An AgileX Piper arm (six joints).
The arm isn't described. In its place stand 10 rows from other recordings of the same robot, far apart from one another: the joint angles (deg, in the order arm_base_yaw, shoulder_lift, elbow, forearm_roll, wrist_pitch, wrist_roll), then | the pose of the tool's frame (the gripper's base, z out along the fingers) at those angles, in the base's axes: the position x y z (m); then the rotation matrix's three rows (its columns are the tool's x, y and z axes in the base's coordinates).
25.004, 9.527, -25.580, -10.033, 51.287, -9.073 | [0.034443, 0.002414, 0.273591], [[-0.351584, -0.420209, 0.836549], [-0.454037, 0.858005, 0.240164], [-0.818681, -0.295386, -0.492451]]
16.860, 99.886, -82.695, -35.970, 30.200, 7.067 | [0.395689, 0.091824, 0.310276], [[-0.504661, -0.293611, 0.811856], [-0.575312, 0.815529, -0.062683], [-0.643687, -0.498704, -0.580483]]
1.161, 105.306, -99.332, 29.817, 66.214, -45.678 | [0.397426, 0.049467, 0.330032], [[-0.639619, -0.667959, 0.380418], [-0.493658, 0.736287, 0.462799], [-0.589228, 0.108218, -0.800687]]
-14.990, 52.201, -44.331, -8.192, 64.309, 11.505 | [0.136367, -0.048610, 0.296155], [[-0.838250, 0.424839, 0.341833], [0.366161, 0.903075, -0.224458], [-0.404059, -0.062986, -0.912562]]
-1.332, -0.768, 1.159, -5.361, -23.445, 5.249 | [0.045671, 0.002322, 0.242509], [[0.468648, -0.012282, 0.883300], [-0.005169, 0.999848, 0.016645], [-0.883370, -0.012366, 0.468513]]
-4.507, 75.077, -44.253, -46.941, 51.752, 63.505 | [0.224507, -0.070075, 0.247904], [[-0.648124, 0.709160, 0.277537], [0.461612, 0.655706, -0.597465], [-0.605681, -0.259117, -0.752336]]
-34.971, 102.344, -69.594, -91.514, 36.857, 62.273 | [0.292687, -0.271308, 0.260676], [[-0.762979, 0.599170, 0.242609], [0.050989, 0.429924, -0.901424], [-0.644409, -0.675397, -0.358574]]
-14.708, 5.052, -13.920, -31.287, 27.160, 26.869 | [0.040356, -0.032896, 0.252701], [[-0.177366, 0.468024, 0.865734], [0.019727, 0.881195, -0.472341], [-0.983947, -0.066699, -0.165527]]
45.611, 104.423, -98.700, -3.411, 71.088, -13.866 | [0.274482, 0.273078, 0.319383], [[-0.460755, -0.849031, 0.258554], [-0.839437, 0.511480, 0.183665], [-0.288183, -0.132416, -0.948376]]
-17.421, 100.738, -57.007, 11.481, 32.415, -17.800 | [0.317697, -0.089512, 0.168155], [[-0.928248, 0.134929, 0.346625], [0.144966, 0.989432, 0.003061], [-0.342549, 0.053090, -0.937999]]
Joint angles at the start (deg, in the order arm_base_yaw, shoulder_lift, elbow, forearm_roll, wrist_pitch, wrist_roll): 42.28, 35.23, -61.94, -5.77, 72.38, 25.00
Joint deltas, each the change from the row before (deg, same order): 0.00, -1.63, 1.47, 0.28, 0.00, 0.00; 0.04, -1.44, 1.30, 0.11, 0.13, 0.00; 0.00, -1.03, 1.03, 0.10, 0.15, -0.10; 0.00, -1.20, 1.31, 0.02, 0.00, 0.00; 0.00, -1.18, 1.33, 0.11, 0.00, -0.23; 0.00, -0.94, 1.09, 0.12, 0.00, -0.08; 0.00, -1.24, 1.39, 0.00, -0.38, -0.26; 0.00, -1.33, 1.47, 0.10, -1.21, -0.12; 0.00, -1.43, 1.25, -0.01, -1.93, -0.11; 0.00, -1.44, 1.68, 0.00, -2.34, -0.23; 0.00, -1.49, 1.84, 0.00, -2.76, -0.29
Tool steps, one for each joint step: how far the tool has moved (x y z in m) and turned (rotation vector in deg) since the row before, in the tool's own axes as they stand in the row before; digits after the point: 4 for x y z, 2 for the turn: 0.0072, -0.0027, -0.0009, -0.30, -0.03, 0.10; 0.0065, -0.0027, -0.0006, -0.12, 0.04, 0.02; 0.0050, -0.0020, 0.0001, -0.02, 0.18, -0.07; 0.0058, -0.0024, 0.0007, 0.03, 0.11, 0.00; 0.0058, -0.0022, 0.0010, -0.04, 0.18, -0.21; 0.0047, -0.0017, 0.0010, -0.05, 0.19, -0.06; 0.0055, -0.0022, 0.0013, -0.10, -0.21, -0.27; 0.0047, -0.0016, 0.0014, -0.53, -0.94, -0.10; 0.0033, -0.0013, 0.0001, -0.85, -1.93, -0.10; 0.0039, -0.0013, 0.0018, -0.86, -1.92, -0.25; 0.0039, -0.0012, 0.0022, -0.98, -2.20, -0.32
